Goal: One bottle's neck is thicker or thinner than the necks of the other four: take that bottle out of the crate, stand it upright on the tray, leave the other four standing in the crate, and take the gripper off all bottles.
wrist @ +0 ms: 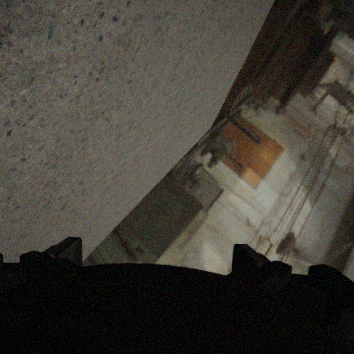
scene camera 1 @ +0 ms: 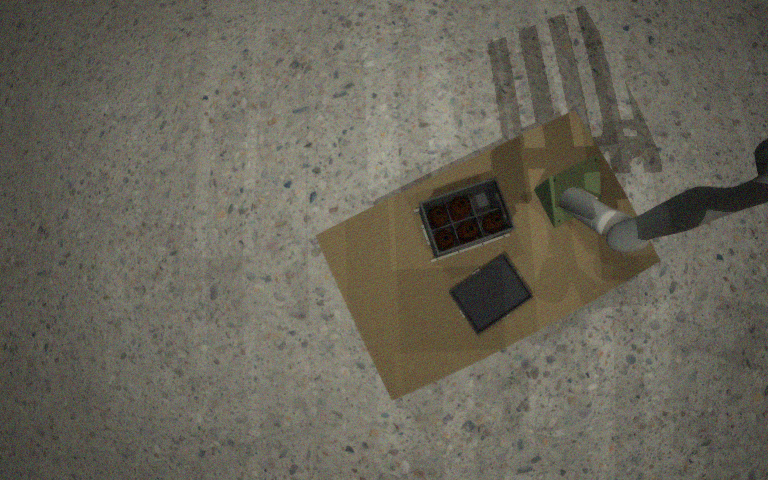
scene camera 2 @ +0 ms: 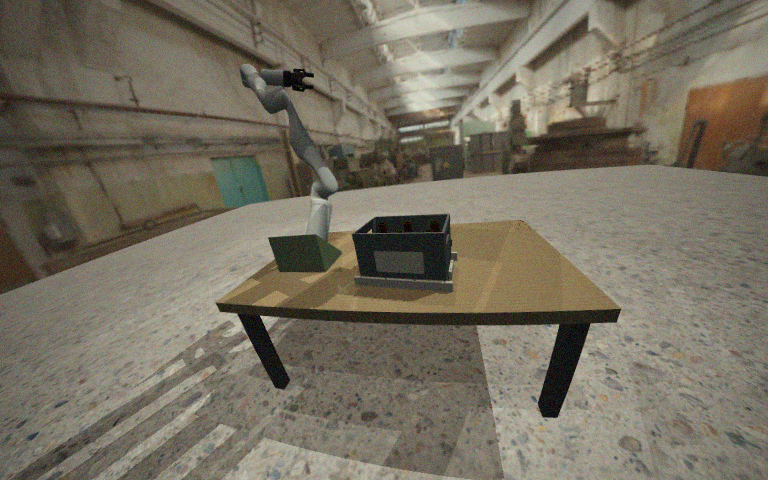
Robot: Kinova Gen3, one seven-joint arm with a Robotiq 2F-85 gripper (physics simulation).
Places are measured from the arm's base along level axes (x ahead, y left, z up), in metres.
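Pixels of known places: gripper, fingertip midpoint: (wrist: 156, 258) (scene camera 2: 313, 81); arm's base, origin of the base link: (scene camera 1: 569, 198) (scene camera 2: 315, 245).
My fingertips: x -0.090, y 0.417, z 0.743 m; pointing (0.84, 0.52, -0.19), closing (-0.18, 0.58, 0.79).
For each thing: its middle in the pictures, then the offset to it from my fingertips. "spot": a spot on its surface instead. Level surfaces: height alone.
- dark crate, body centre: (scene camera 2: 406, 248) (scene camera 1: 464, 219) 0.729 m down, 0.493 m ahead, 0.493 m right
- bottle, body centre: (scene camera 1: 467, 231) 0.731 m down, 0.497 m ahead, 0.451 m right
- compartment, surface spot: (scene camera 1: 480, 199) spot: 0.809 m down, 0.386 m ahead, 0.551 m right
- dark tray, surface spot: (scene camera 1: 491, 293) spot: 0.812 m down, 0.490 m ahead, 0.208 m right
- light grey ledge, surface spot: (scene camera 2: 404, 283) spot: 0.797 m down, 0.500 m ahead, 0.598 m right
- wooden table, its level: 0.817 m down
A dark crate (scene camera 1: 429, 240) (scene camera 2: 365, 255) with six compartments stands on the table. Five brown bottles stand in it, among them one bottle (scene camera 1: 468, 229) in the middle of a row; in the scene camera 2 view some bottle tops, such as one (scene camera 2: 407, 226), show above the rim. One compartment (scene camera 1: 480, 199) holds no bottle. Which neck differs is too small to tell. The dark tray (scene camera 1: 491, 293) lies beside the crate with no bottle on it. My gripper (scene camera 2: 309, 79) (wrist: 156, 258) is open and empty, high above the table, level and far from the crate.
A green wedge-shaped block (scene camera 1: 548, 199) (scene camera 2: 300, 253) stands near the arm's base. A light grey ledge (scene camera 2: 404, 283) runs along the crate's foot. The wooden table (scene camera 1: 373, 283) (scene camera 2: 509, 283) carries them all. The arm rises at the table's end by the green block.
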